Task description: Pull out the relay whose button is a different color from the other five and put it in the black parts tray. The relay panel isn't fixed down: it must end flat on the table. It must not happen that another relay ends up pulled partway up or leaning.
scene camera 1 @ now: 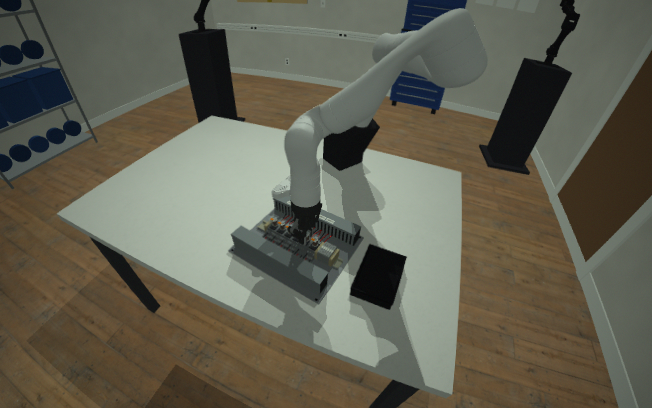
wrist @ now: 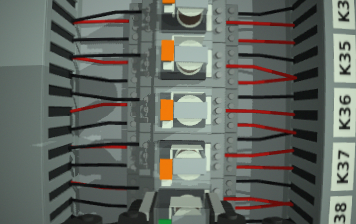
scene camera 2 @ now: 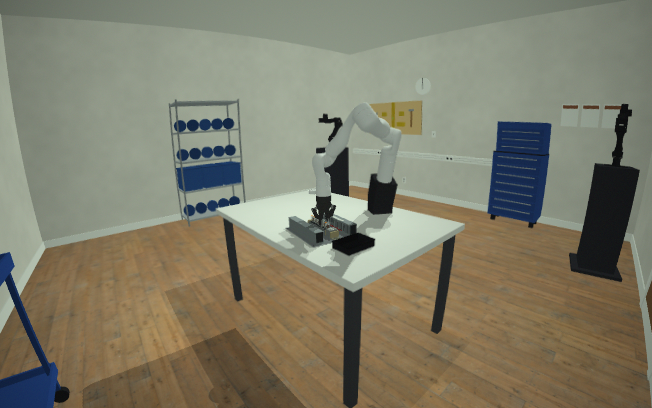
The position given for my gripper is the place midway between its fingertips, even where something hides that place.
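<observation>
I can see my gripper (scene camera 1: 306,239). There is a grey relay panel (scene camera 1: 283,260), (wrist: 49,62), (scene camera 2: 312,234) in my scene as well. I also see a black parts tray (scene camera 1: 379,278), but in the wrist view the tray is out of frame.
</observation>
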